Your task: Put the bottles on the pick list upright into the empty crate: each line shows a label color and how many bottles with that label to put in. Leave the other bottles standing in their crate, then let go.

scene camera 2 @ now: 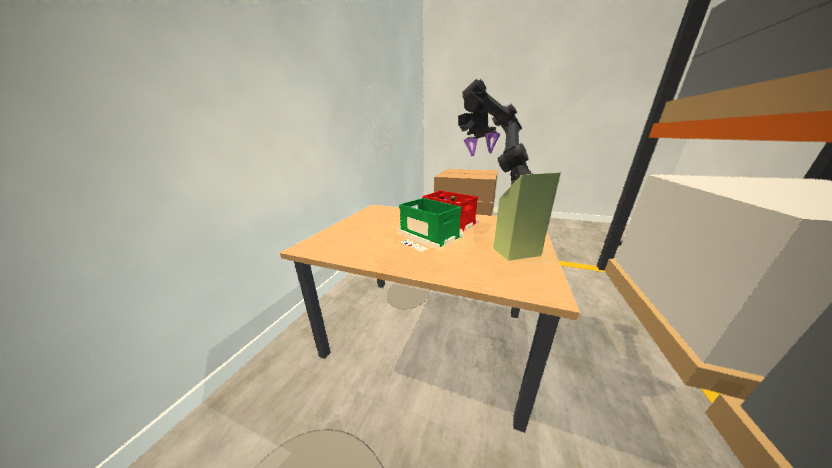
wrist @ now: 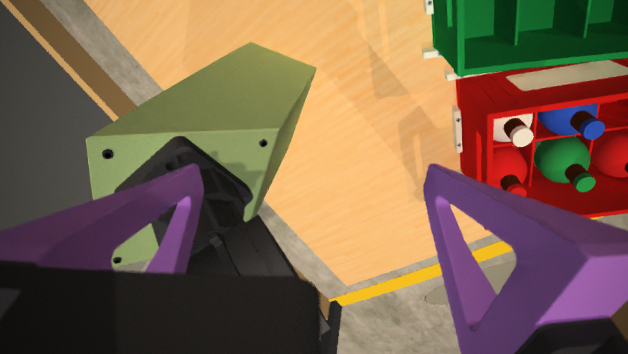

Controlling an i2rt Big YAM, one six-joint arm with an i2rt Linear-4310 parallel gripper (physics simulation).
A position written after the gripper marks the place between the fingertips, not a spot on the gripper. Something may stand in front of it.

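Observation:
The wrist view shows the gripper (wrist: 313,176). It also shows a white bottle (wrist: 515,128) and a red bottle (wrist: 509,167), together with a green bottle (wrist: 563,160) and a blue bottle (wrist: 582,119).

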